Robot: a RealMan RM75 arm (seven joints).
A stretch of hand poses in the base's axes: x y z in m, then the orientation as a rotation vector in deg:
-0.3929, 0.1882, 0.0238, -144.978, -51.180, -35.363
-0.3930, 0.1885, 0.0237, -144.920, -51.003, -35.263
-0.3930, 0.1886, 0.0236, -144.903, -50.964, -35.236
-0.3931, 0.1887, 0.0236, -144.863, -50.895, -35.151
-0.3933, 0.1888, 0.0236, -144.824, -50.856, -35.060
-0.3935, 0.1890, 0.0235, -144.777, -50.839, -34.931
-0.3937, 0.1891, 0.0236, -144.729, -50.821, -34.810
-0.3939, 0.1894, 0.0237, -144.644, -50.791, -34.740
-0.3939, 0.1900, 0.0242, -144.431, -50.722, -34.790
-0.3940, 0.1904, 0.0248, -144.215, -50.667, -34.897
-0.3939, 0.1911, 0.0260, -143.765, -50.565, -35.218
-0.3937, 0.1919, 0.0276, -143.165, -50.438, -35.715
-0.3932, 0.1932, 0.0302, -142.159, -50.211, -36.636
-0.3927, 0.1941, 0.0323, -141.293, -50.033, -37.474
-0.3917, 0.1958, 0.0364, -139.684, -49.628, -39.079
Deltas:
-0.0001, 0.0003, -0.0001, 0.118, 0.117, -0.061
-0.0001, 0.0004, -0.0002, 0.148, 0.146, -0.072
-0.0002, 0.0005, -0.0002, 0.207, 0.226, -0.081
-0.0004, 0.0006, -0.0002, 0.252, 0.303, -0.071
-0.0006, 0.0008, -0.0003, 0.293, 0.403, -0.039
-0.0008, 0.0009, -0.0002, 0.336, 0.498, -0.008
-0.0010, 0.0012, -0.0001, 0.418, 0.562, 0.022
-0.0010, 0.0018, 0.0004, 0.634, 0.565, 0.059
-0.0011, 0.0022, 0.0010, 0.850, 0.523, 0.095
-0.0010, 0.0029, 0.0022, 1.298, 0.364, 0.159
-0.0008, 0.0037, 0.0038, 1.895, 0.098, 0.238
-0.0003, 0.0050, 0.0064, 2.901, -0.412, 0.343
0.0002, 0.0059, 0.0085, 3.759, -0.894, 0.434
0.0012, 0.0076, 0.0126, 5.375, -1.824, 0.546

